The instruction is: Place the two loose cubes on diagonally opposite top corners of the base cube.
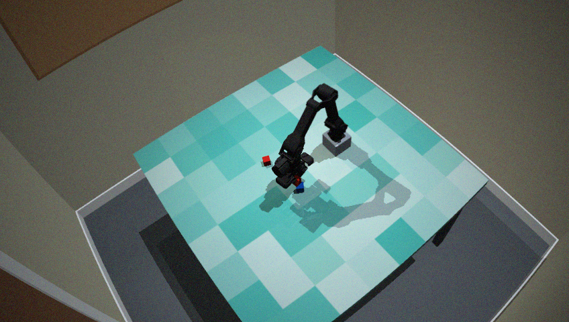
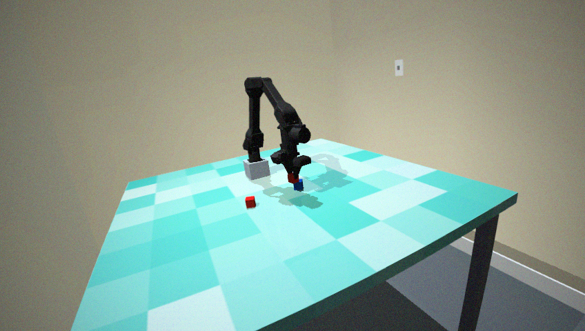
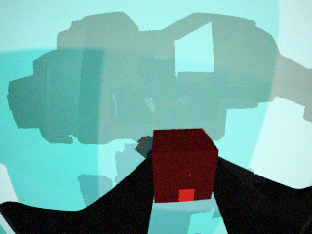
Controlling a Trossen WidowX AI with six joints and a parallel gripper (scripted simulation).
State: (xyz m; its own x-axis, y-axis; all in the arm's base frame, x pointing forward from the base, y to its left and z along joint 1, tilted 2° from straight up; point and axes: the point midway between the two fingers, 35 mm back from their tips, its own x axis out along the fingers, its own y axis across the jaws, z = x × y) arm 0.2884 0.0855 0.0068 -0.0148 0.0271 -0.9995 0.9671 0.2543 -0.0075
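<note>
The blue cube lies 10 mm behind my gripper tip, 20 mm to the left of it and 40 mm below it.
</note>
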